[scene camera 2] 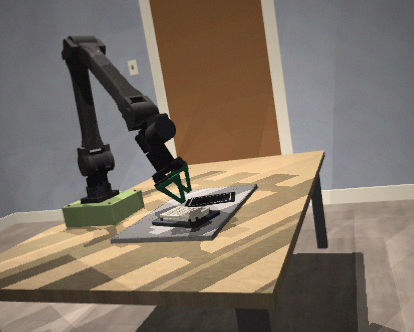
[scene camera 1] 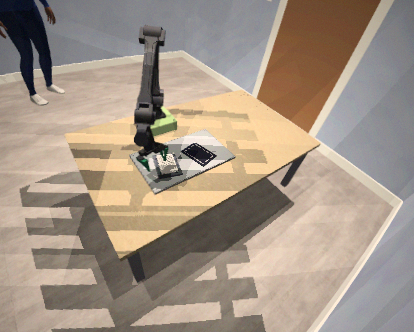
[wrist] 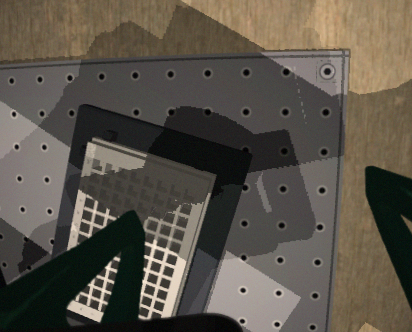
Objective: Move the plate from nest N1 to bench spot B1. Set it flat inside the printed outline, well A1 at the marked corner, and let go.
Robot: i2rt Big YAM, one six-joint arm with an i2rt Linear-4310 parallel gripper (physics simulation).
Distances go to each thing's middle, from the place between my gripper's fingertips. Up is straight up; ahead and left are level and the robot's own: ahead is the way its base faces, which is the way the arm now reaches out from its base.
My hand is 9 cm past the rows of small holes [scene camera 2: 143,228], 20 cm to the right of it and 9 cm above it.
